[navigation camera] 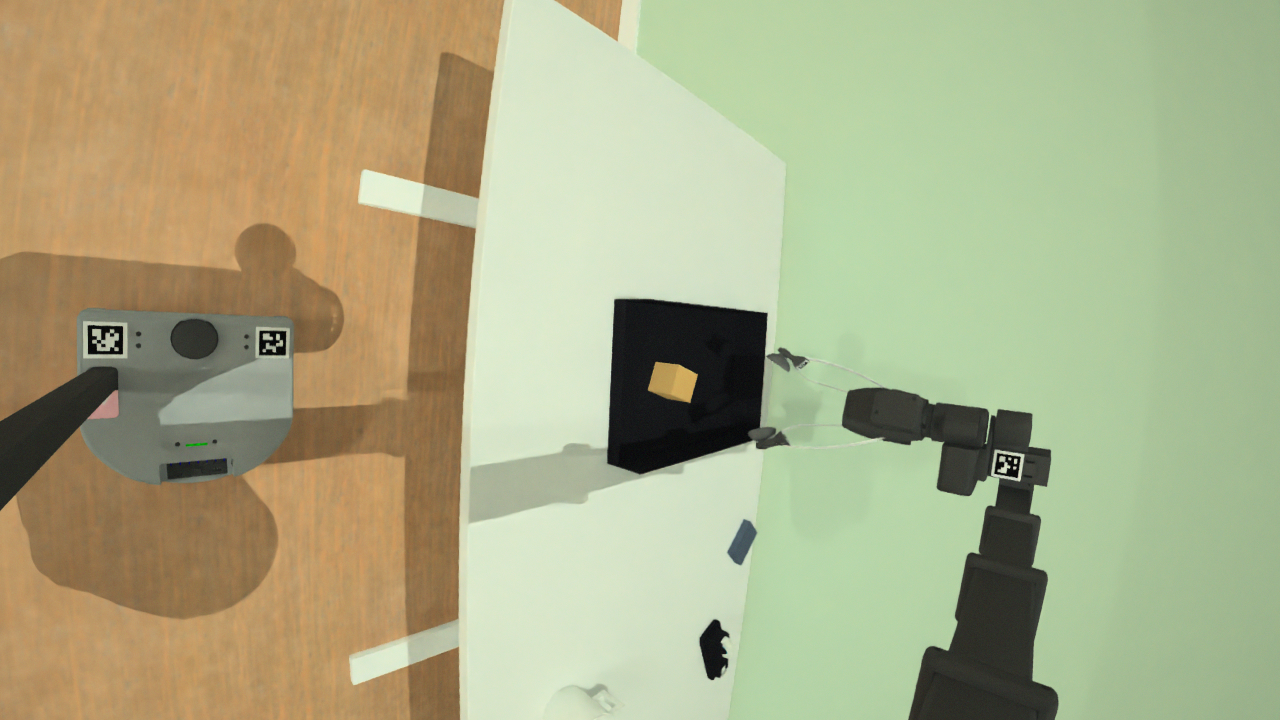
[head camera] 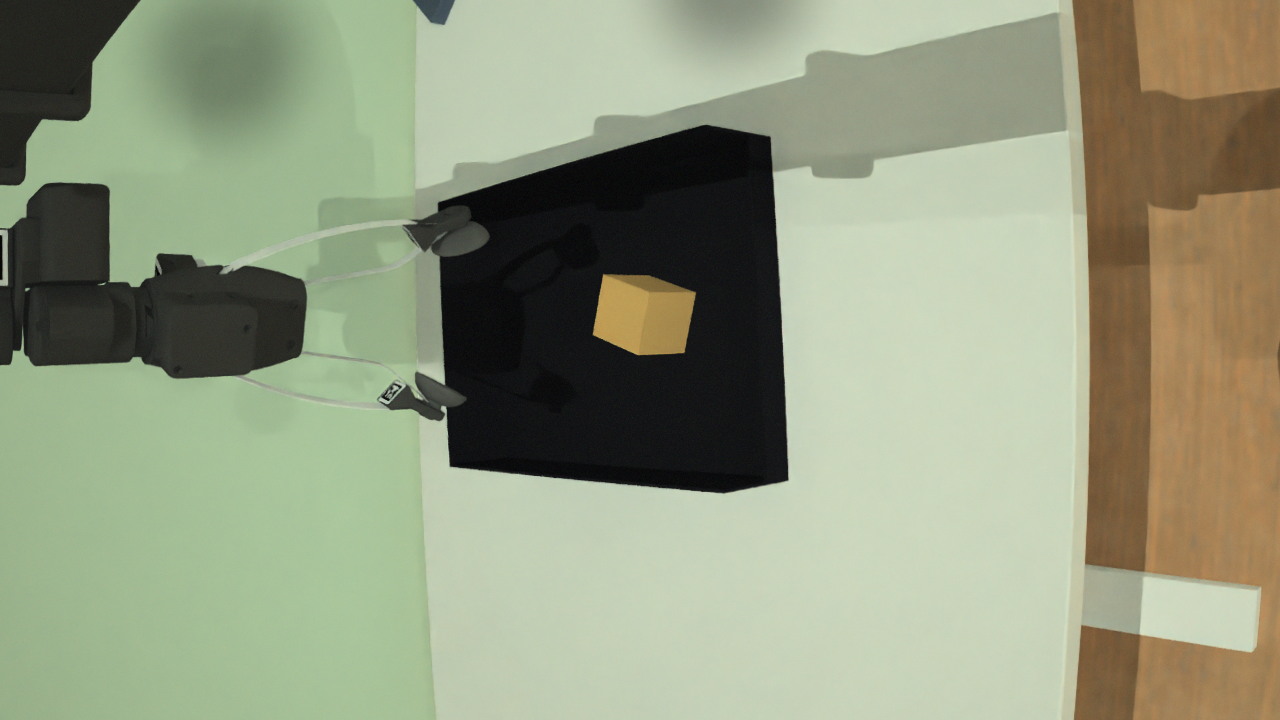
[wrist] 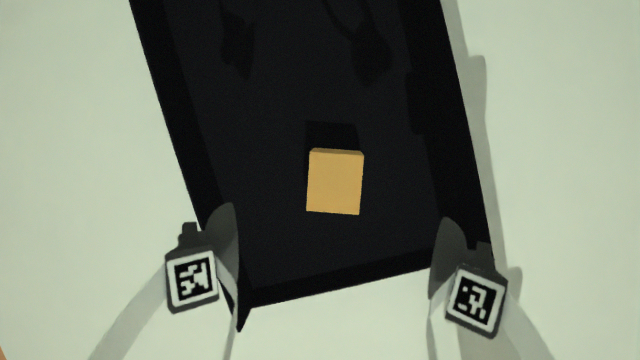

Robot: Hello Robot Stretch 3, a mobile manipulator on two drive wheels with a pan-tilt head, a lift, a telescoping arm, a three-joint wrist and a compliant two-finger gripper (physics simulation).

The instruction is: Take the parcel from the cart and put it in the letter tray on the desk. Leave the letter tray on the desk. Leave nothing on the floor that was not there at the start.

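Frame: origin at the robot's base, x ahead, y left, z up, level; metres.
Where they show: gripper, fingertip midpoint: (navigation camera: 758, 395) (head camera: 472, 314) (wrist: 334, 237); robot's base at its link origin: (navigation camera: 195, 336).
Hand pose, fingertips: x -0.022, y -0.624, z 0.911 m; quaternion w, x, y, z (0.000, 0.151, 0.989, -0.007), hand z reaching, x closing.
Things, the pixels of their top centre, and the offset from my fingertips. "pt": a spot on its surface instead. Level surfaces: height alone.
- yellow-orange box-shaped parcel at its top centre: (head camera: 620, 314) (wrist: 334, 183) (navigation camera: 684, 384) 0.001 m ahead, 0.004 m right, 0.139 m down
- black letter tray at its top centre: (head camera: 555, 322) (wrist: 312, 121) (navigation camera: 714, 381) 0.005 m ahead, 0.064 m right, 0.121 m down
- white desk at its surface level: 0.191 m down
- small blue block at its top centre: (navigation camera: 745, 543) 0.392 m back, 0.335 m right, 0.173 m down
- black object at its top centre: (navigation camera: 736, 662) 0.648 m back, 0.262 m right, 0.121 m down
- white rounded object at a spot on its surface: (navigation camera: 572, 702) pt 0.498 m back, 0.196 m left, 0.155 m down
The yellow-orange box-shaped parcel (head camera: 641, 315) (navigation camera: 672, 382) (wrist: 334, 182) sits inside the black letter tray (head camera: 771, 313) (navigation camera: 623, 385) (wrist: 457, 165), resting on its floor. The tray stands on the white desk (head camera: 913, 402) (navigation camera: 572, 232) (wrist: 75, 125), near the edge by the green wall. My gripper (head camera: 451, 313) (navigation camera: 774, 397) (wrist: 334, 237) is open and empty, its fingers spread apart by the tray's wall-side edge. The parcel is apart from both fingertips, towards the middle of the tray. The cart does not show in these views.
A small blue block (head camera: 435, 8) (navigation camera: 742, 541), a black object (navigation camera: 713, 649) and a white rounded object (navigation camera: 572, 702) are on the desk. The robot's base (navigation camera: 192, 385) stands on the wooden floor. Desk legs (head camera: 1194, 611) (navigation camera: 402, 194) stick out on the floor side.
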